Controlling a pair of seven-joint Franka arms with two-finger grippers.
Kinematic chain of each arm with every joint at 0, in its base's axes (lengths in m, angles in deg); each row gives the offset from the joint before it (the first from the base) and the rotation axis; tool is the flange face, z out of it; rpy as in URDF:
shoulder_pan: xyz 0 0 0.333 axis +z
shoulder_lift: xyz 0 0 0 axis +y
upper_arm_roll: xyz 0 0 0.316 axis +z
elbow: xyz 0.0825 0 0 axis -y
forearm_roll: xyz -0.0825 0 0.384 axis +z
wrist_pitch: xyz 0 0 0 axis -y
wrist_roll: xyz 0.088 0 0 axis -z
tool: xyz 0 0 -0.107 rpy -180 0 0
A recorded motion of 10 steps. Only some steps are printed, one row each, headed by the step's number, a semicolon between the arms.
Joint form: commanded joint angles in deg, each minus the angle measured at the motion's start. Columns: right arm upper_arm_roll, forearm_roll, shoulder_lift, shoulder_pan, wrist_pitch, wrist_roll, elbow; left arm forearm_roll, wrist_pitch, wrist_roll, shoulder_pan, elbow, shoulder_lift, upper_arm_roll.
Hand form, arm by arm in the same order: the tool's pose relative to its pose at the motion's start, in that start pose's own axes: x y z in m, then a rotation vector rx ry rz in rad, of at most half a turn. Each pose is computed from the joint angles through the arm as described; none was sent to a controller.
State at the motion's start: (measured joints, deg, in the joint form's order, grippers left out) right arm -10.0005 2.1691 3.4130 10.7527 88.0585 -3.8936 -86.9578; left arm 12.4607 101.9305 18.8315 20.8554 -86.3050 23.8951 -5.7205
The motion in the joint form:
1: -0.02 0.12 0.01 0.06 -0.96 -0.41 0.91; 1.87 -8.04 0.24 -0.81 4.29 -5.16 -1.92
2: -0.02 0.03 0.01 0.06 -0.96 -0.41 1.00; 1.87 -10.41 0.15 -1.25 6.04 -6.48 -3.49
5: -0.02 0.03 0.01 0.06 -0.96 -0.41 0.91; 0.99 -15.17 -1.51 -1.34 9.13 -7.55 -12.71
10: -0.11 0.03 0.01 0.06 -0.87 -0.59 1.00; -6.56 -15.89 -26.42 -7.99 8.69 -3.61 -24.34
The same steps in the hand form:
1: -0.0015 -0.0010 -0.0059 0.0021 -0.0009 -0.0086; -0.0234 0.0172 -0.0844 0.0492 0.0149 0.0189
2: -0.0015 -0.0009 -0.0066 0.0004 0.0005 -0.0085; -0.0275 0.0342 -0.1126 0.0546 0.0324 0.0386
5: -0.0016 -0.0009 -0.0059 0.0005 -0.0010 -0.0085; -0.0209 0.1173 -0.1591 0.0253 0.0653 0.1500
10: -0.0014 0.0000 -0.0068 0.0002 0.0022 -0.0101; 0.0029 0.3107 -0.1513 -0.1515 0.0230 0.0501

